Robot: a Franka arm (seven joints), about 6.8 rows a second.
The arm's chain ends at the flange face. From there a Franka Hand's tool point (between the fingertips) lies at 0.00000 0.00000 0.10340 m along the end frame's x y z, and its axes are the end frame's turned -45 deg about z.
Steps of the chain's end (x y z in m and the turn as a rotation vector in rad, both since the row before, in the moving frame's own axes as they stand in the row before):
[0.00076 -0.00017 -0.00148 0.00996 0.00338 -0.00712]
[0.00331 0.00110 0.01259 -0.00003 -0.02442 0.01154]
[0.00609 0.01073 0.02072 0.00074 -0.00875 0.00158]
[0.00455 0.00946 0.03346 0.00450 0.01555 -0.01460]
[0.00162 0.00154 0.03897 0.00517 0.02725 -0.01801]
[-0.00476 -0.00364 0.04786 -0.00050 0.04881 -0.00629]
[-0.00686 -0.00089 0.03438 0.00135 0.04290 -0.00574]
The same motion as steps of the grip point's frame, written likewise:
[0.00163 -0.00007 -0.00149 0.00465 0.00943 -0.00712]
[-0.00021 0.00132 0.01256 0.01725 -0.01729 0.01154]
[-0.00387 0.01120 0.02072 0.00671 -0.00566 0.00158]
[-0.00200 0.01070 0.03345 -0.00781 0.01418 -0.01460]
[0.00244 0.00383 0.03893 -0.01561 0.02292 -0.01801]
[0.00275 -0.00235 0.04774 -0.03487 0.03416 -0.00629]
[-0.00098 -0.00245 0.03428 -0.02938 0.03129 -0.00574]

